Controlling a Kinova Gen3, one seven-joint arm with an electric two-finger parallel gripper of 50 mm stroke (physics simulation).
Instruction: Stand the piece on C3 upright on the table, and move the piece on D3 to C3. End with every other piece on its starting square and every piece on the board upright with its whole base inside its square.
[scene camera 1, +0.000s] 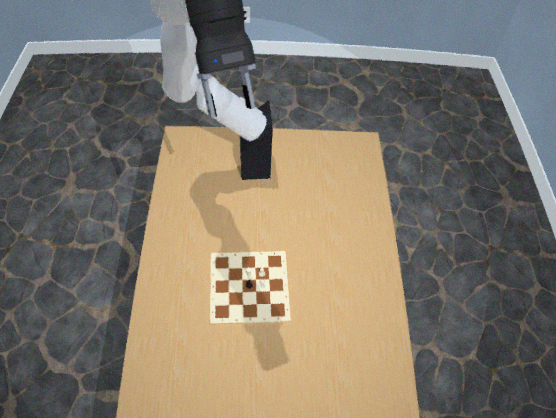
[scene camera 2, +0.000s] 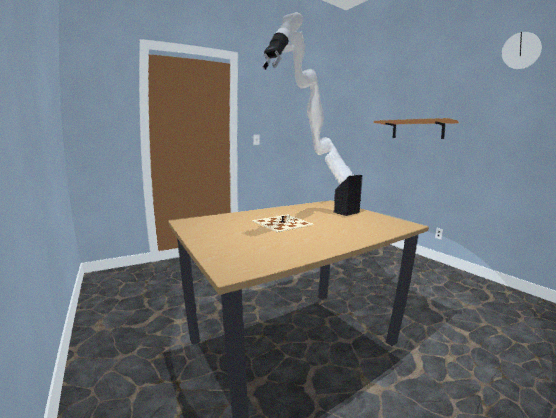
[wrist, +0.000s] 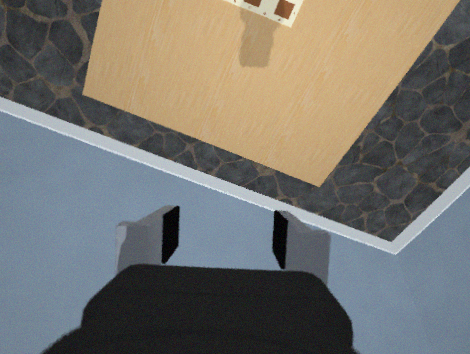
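Seen in the pictures: gripper, fingertip midpoint: (scene camera 1: 232, 112) (scene camera 2: 268, 67) (wrist: 226, 228); arm's base at its link origin: (scene camera 1: 255, 127) (scene camera 2: 347, 182).
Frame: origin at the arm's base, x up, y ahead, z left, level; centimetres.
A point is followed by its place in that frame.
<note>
A five-by-five board (scene camera 1: 213, 300) {y 48.6, x -17.6, z -12.1 cm} (scene camera 2: 278, 230) {y 53.7, x -17.6, z 8.0 cm} (wrist: 289, 22) {y 54.0, x -17.6, z 8.1 cm} lies on the table; its corner shows in the wrist view. A small black piece (scene camera 1: 249, 284) (scene camera 2: 284, 219) stands on the centre square, C3. White pieces are close by: one white piece (scene camera 1: 262, 284) {y 44.8, x -15.6, z 1.5 cm} beside it in the same row, another white piece (scene camera 1: 249, 273) {y 41.1, x -16.1, z -2.1 cm} directly behind it, and a third white piece (scene camera 1: 262, 272) {y 40.7, x -16.4, z 1.6 cm} diagonally behind. The square labels and the pieces' shapes are too small to read. My gripper (scene camera 1: 231, 111) {y 51.8, x 55.9, z -4.4 cm} (scene camera 2: 270, 65) {y 51.8, x 55.9, z -4.4 cm} (wrist: 226, 228) {y 51.8, x 55.9, z -4.4 cm} is open and empty, high above the table and far from the pieces.
The wooden table (scene camera 1: 340, 225) {y 23.9, x -18.2, z 26.1 cm} (scene camera 2: 250, 260) {y 79.5, x -18.3, z 28.8 cm} (wrist: 200, 75) {y 75.2, x -18.2, z -7.3 cm} carries the arm's black base block (scene camera 1: 256, 162) {y 5.6, x -9.8, z 0.4 cm} (scene camera 2: 347, 197) {y 5.0, x -7.7, z 4.8 cm} at its far edge, behind the board. A wall shelf (scene camera 2: 416, 121) and a door (scene camera 2: 190, 150) are on the room's walls. The arm's shadow crosses the board.
</note>
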